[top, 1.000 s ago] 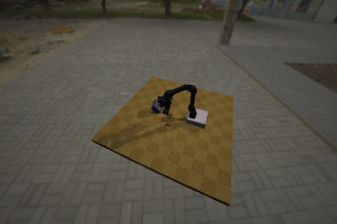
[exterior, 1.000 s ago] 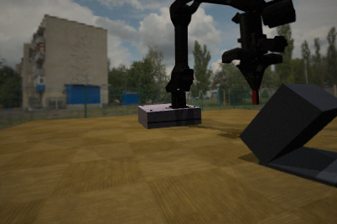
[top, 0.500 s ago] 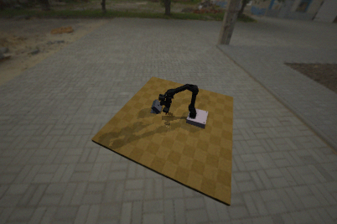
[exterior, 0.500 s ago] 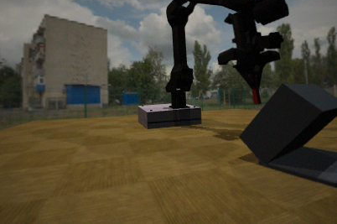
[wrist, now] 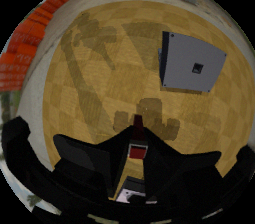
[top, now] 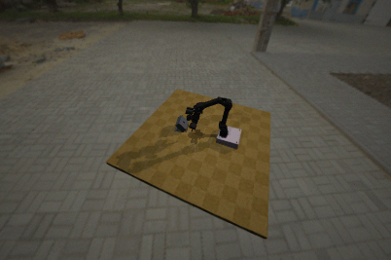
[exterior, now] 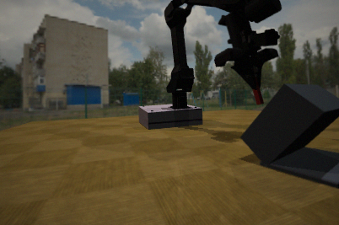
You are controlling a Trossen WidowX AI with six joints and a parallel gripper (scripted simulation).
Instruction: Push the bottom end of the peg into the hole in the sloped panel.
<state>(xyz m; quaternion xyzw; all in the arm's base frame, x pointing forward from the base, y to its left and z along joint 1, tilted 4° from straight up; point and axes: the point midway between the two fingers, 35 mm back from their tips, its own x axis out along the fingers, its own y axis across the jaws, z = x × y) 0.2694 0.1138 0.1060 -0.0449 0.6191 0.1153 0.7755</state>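
The dark sloped panel is 150 mm ahead of my gripper tip, 60 mm to the right of it and 60 mm below it. The rest, counted from my gripper tip: red peg: 20 mm above; flat panel foot: 170 mm ahead, 60 mm to the right, 120 mm below.
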